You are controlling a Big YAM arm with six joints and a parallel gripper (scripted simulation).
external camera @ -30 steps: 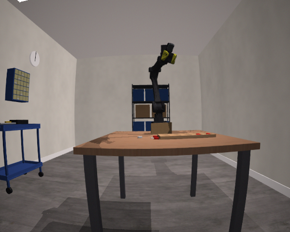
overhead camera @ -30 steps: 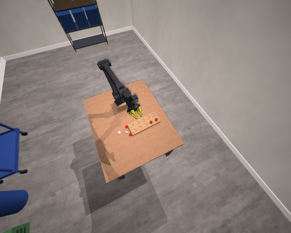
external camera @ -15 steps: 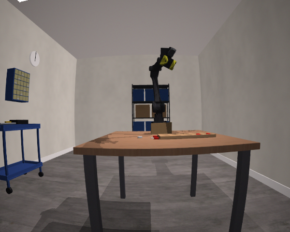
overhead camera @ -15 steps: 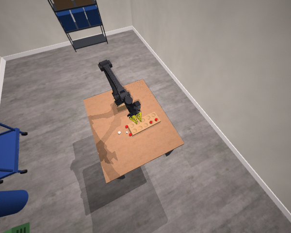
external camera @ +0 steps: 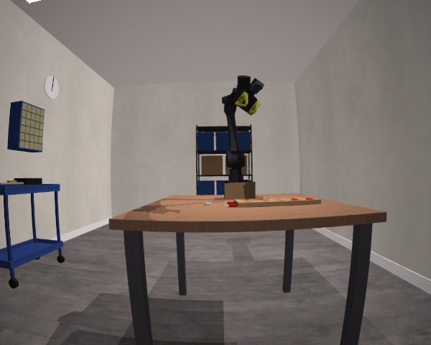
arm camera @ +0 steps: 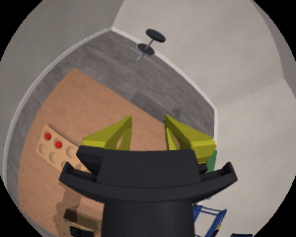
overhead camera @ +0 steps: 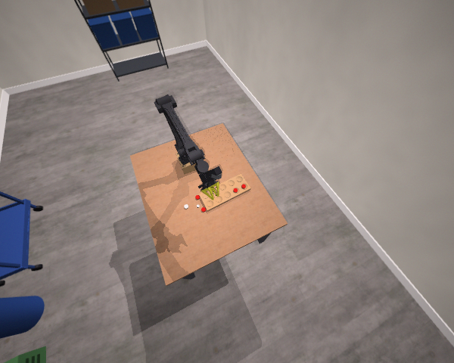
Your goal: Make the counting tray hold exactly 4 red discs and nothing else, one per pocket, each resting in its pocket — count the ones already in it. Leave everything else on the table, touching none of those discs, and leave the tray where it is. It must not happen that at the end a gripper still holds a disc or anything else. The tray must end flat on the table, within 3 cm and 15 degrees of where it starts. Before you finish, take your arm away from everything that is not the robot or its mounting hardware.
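My hand is 39 cm above the white piece, 17 cm past it and 7 cm to the left of it. From my hand the other things lie so: white disc (39 cm below, 22 cm behind, 14 cm to the right); then wooden counting tray (38 cm below, 16 cm to the left, 15 cm behind).
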